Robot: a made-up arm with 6 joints. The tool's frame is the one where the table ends. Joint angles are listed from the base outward.
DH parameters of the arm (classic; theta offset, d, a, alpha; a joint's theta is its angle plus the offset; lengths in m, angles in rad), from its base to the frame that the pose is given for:
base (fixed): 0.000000 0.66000 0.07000 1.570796
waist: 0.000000 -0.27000 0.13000 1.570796
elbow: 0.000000 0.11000 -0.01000 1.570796
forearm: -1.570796 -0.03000 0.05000 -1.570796
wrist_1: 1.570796 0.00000 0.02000 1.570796
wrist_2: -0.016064 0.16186 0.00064 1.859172
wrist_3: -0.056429 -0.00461 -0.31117 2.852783
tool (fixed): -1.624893 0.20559 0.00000 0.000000
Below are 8 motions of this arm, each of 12 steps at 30 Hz.
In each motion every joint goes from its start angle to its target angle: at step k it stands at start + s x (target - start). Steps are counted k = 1, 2, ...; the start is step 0. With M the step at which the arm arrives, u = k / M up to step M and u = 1 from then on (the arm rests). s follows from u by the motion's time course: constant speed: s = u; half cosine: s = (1 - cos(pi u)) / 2; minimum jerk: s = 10 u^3 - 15 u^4 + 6 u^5.
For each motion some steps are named. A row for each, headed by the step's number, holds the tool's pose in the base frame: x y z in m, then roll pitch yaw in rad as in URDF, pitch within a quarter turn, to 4 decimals.
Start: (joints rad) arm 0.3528 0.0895 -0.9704 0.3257 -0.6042 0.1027
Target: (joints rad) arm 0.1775 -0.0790 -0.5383 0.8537 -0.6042 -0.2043
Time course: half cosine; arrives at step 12
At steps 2, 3, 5, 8, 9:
2: 0.0973 0.2854 1.0010 -0.7405 -0.3143 -2.8933
3: 0.1061 0.2768 1.0065 -0.7641 -0.3395 -2.8142
5: 0.1365 0.2489 1.0202 -0.8604 -0.3936 -2.5845
8: 0.2085 0.1923 1.0316 -1.0987 -0.4029 -2.1925
9: 0.2326 0.1756 1.0305 -1.1720 -0.3842 -2.0922

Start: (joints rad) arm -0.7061 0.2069 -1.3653 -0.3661 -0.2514 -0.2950
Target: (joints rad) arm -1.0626 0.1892 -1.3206 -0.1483 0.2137 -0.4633
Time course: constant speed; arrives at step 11
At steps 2, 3, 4, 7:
2: 0.1879 0.6007 0.7732 0.1900 -0.9149 2.7795
3: 0.1778 0.6083 0.7685 0.2079 -0.9704 2.8196
4: 0.1670 0.6151 0.7651 0.2194 -1.0264 2.8645
7: 0.1310 0.6306 0.7631 0.1903 -1.1952 3.0531

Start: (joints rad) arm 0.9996 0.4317 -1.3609 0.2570 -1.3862 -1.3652
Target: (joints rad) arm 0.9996 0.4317 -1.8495 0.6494 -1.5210 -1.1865
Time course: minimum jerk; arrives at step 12
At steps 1, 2, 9, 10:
1: -0.2531 0.2320 0.3664 1.6118 1.0467 -0.5083
2: -0.2487 0.2266 0.3612 1.6090 1.0342 -0.5035
9: -0.1181 0.0679 0.2859 1.3988 0.6973 -0.5074
10: -0.1088 0.0557 0.2861 1.3767 0.6720 -0.5152

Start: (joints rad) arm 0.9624 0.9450 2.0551 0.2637 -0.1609 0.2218
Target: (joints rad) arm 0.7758 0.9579 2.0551 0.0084 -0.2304 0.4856
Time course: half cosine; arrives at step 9
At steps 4, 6, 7, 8, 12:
4: 0.5791 0.3619 0.5863 -2.7541 -0.1358 -0.6430
6: 0.5431 0.3891 0.5388 -2.8629 -0.1500 -0.4864
7: 0.5270 0.3976 0.5204 -2.9046 -0.1500 -0.4234
8: 0.5161 0.4026 0.5085 -2.9313 -0.1484 -0.3820
12: 0.5122 0.4041 0.5045 -2.9405 -0.1476 -0.3676

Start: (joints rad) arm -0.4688 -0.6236 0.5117 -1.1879 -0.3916 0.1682
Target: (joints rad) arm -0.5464 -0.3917 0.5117 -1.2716 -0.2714 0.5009
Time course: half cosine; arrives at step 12
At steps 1, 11, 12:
1: 0.1368 0.5341 0.2674 2.1207 -0.3455 1.8998
11: 0.1599 0.4052 0.2123 2.1970 0.0139 1.9530
12: 0.1601 0.4028 0.2118 2.1990 0.0199 1.9547

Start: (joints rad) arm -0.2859 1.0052 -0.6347 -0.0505 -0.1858 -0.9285
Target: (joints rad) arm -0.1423 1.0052 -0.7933 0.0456 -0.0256 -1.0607
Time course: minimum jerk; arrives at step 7
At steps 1, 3, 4, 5, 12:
1: 0.3479 0.4906 0.9701 -0.6626 -0.8160 -3.0912
3: 0.2933 0.5228 0.9860 -0.6307 -0.7214 -3.0053
4: 0.2497 0.5457 0.9925 -0.5951 -0.6540 -2.9446
5: 0.2120 0.5638 0.9940 -0.5587 -0.6013 -2.8957
12: 0.1875 0.5748 0.9931 -0.5325 -0.5694 -2.8647

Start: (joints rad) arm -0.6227 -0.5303 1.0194 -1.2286 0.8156 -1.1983
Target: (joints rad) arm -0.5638 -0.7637 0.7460 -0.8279 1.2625 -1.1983
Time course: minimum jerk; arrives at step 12
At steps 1, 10, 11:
1: -0.0404 0.6980 0.6708 -1.9859 0.7247 1.0721
10: 0.0797 0.6466 0.8413 -1.5350 0.6001 1.2631
11: 0.0836 0.6428 0.8472 -1.5195 0.5924 1.2711

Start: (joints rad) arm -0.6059 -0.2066 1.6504 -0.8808 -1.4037 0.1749
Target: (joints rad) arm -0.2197 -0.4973 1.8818 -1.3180 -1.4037 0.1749
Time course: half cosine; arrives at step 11
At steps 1, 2, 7, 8, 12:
1: 0.1204 0.2705 0.0647 2.3523 0.4222 1.3294
2: 0.1274 0.2795 0.0662 2.3484 0.3976 1.3640
7: 0.1781 0.3576 0.0958 2.2624 0.2001 1.7478
8: 0.1833 0.3677 0.1030 2.2412 0.1775 1.8250
12: 0.1886 0.3792 0.1136 2.2110 0.1538 1.9383

